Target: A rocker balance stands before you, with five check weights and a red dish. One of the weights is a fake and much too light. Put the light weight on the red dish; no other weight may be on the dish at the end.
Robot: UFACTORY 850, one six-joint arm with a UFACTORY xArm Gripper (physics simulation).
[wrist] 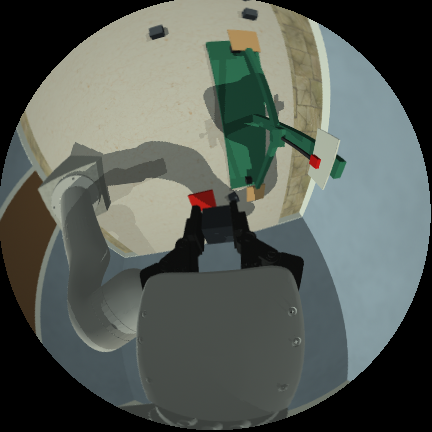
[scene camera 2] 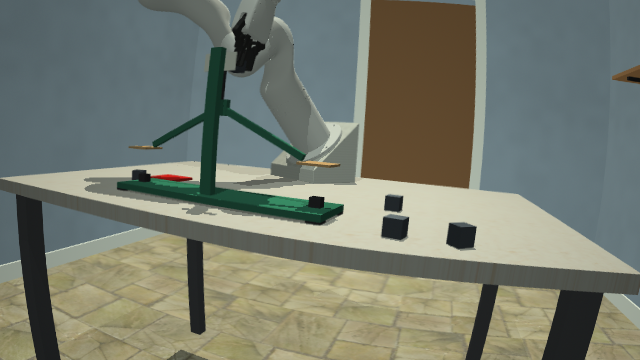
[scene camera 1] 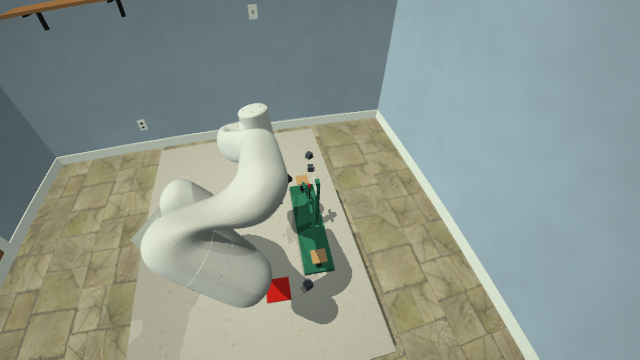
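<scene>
My gripper (scene camera 2: 246, 56) (wrist: 215, 212) is shut on a dark weight (wrist: 217, 227), high above the table; the arm hides it in scene camera 1. The red dish (scene camera 1: 280, 290) (scene camera 2: 171, 178) (wrist: 202, 199) has nothing on its visible part. One dark weight (scene camera 1: 307, 285) (scene camera 2: 138, 174) (wrist: 233, 196) stands near the dish. Three others stand beyond the balance's far end: one (scene camera 1: 309, 155) (scene camera 2: 461, 235), a second (scene camera 1: 310, 168) (scene camera 2: 395, 227) (wrist: 250, 14) and a third (scene camera 1: 289, 178) (scene camera 2: 393, 202) (wrist: 156, 32). The green balance (scene camera 1: 314, 237) (scene camera 2: 209, 150) (wrist: 245, 95) carries two empty tan pans.
The balance's upright post (scene camera 2: 213, 120) stands tall, with a pale plate (wrist: 325, 157) and a red-tipped pointer (wrist: 314, 161) near its top. Small black blocks (scene camera 2: 316, 202) (wrist: 248, 179) sit on the green base under the pans. The table's edge (scene camera 2: 310, 250) runs close along the balance.
</scene>
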